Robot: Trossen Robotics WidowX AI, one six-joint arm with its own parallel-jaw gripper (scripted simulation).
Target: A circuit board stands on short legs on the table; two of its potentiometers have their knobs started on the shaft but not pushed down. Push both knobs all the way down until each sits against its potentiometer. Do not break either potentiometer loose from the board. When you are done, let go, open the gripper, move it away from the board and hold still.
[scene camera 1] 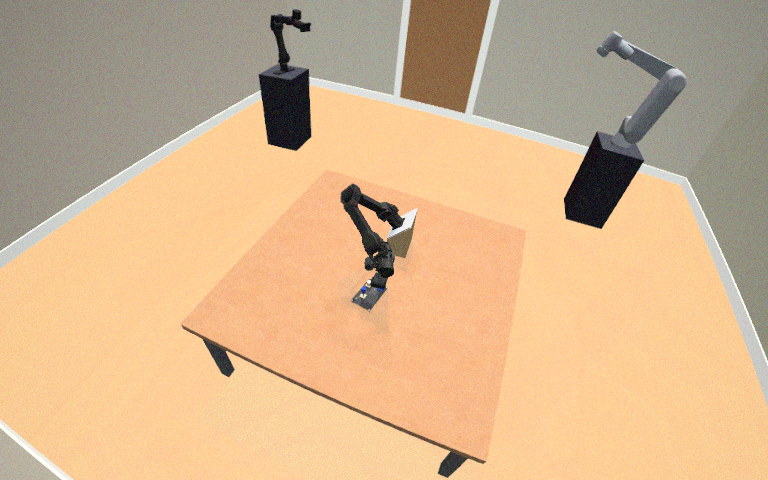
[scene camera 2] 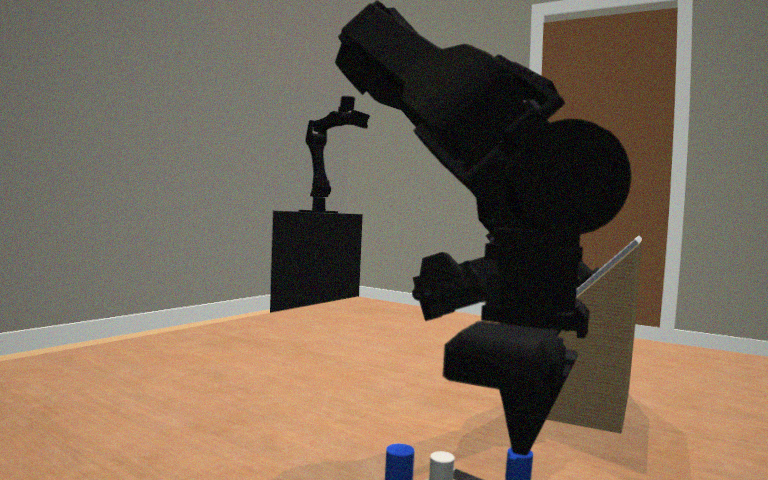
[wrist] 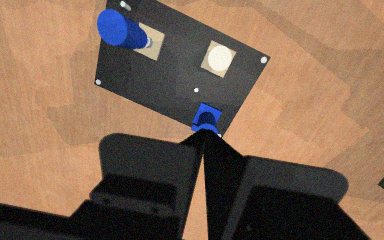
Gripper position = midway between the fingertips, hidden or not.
In view: the gripper (scene camera 2: 521, 452) and a blue knob (wrist: 117, 30).
The gripper is seen too in the wrist view (wrist: 205, 134).
